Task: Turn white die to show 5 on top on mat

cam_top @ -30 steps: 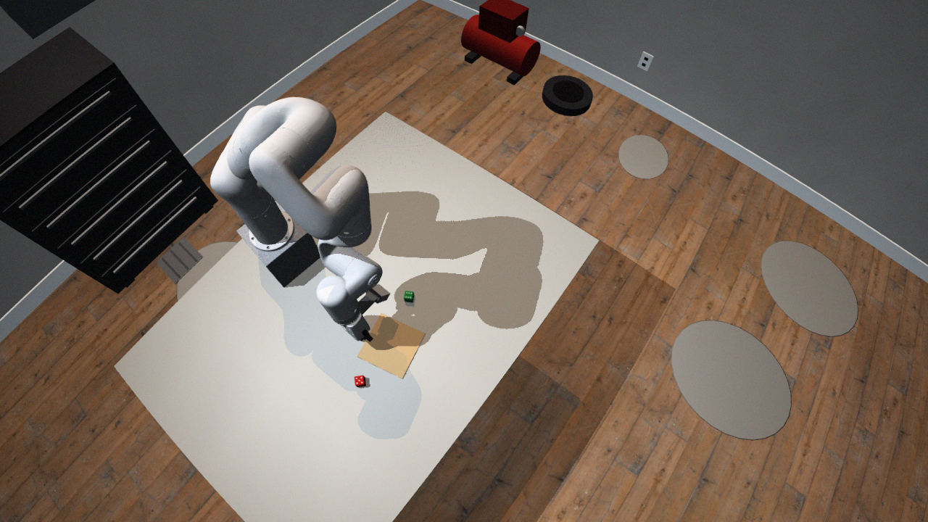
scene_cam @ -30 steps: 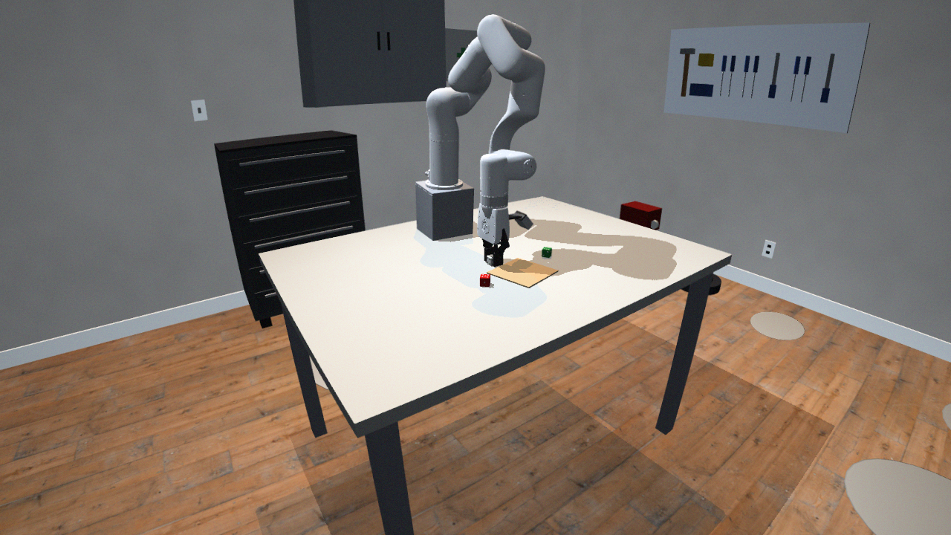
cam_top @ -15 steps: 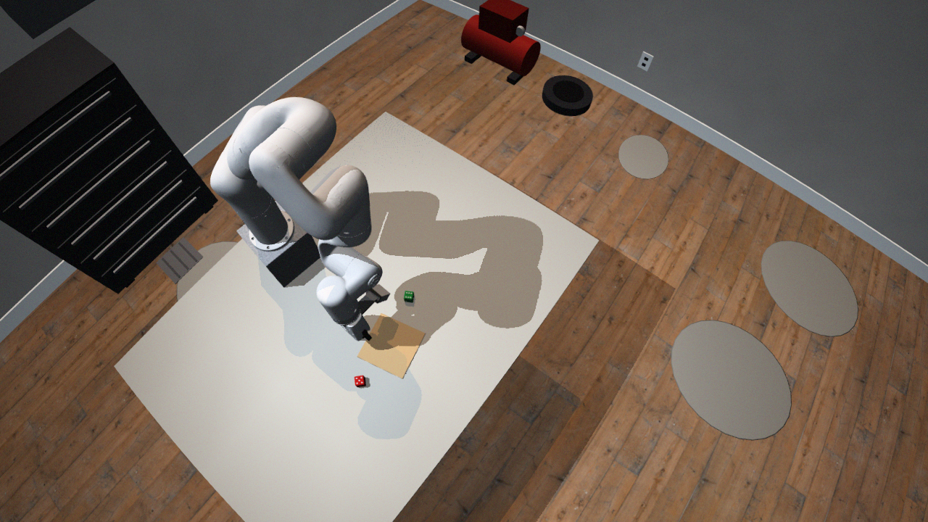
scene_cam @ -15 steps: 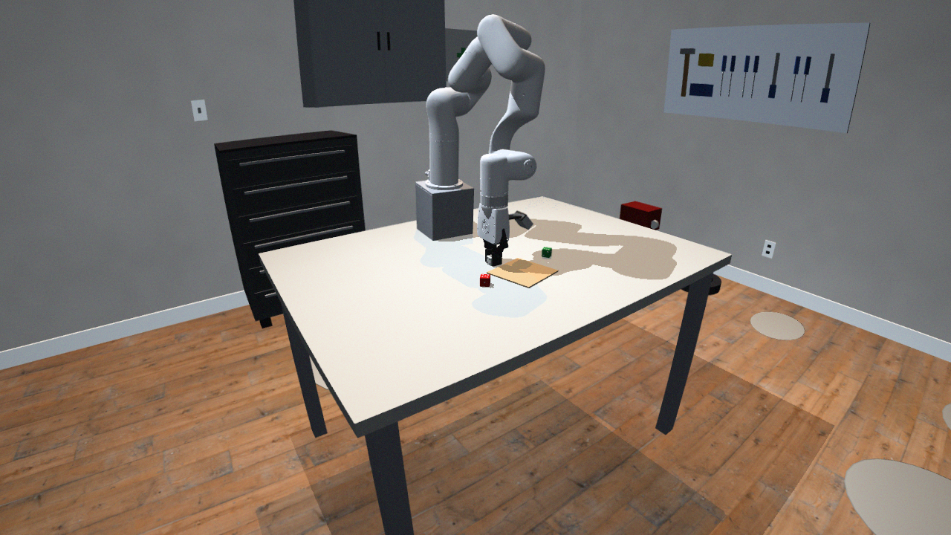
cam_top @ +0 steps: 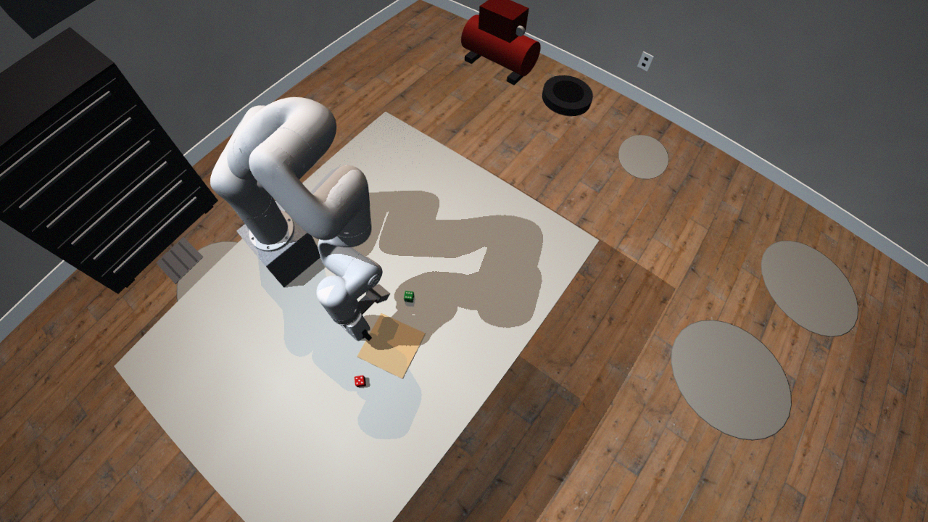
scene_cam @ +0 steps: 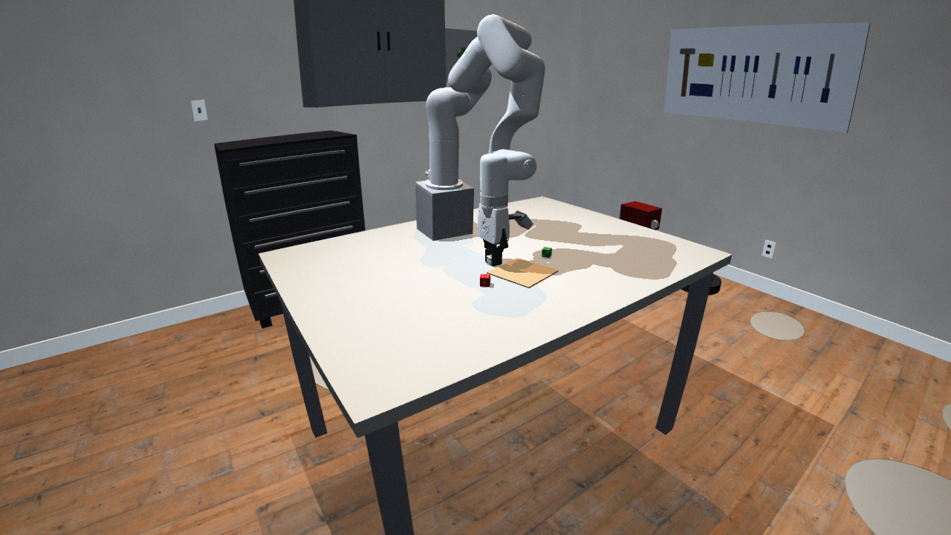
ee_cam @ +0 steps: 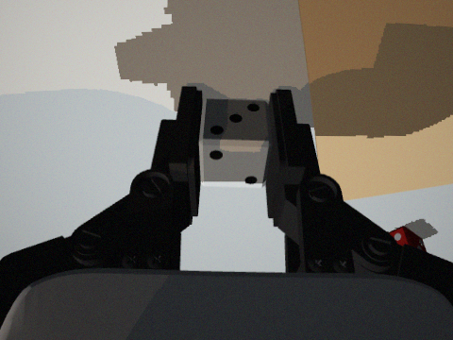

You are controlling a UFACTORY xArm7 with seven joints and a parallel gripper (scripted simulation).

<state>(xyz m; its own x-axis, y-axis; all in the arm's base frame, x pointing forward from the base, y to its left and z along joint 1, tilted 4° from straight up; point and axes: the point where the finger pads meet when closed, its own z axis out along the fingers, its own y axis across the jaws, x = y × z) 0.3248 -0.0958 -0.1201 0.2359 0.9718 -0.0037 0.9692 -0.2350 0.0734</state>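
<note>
My gripper is now 100 mm short of the tan mat, 20 mm above it and 10 mm to the right of it. The rest, counted from my hand: white die 10 mm below; then green die 150 mm to the left, 70 mm ahead, 10 mm below; then red die 120 mm to the right, 80 mm ahead, 10 mm below.
</note>
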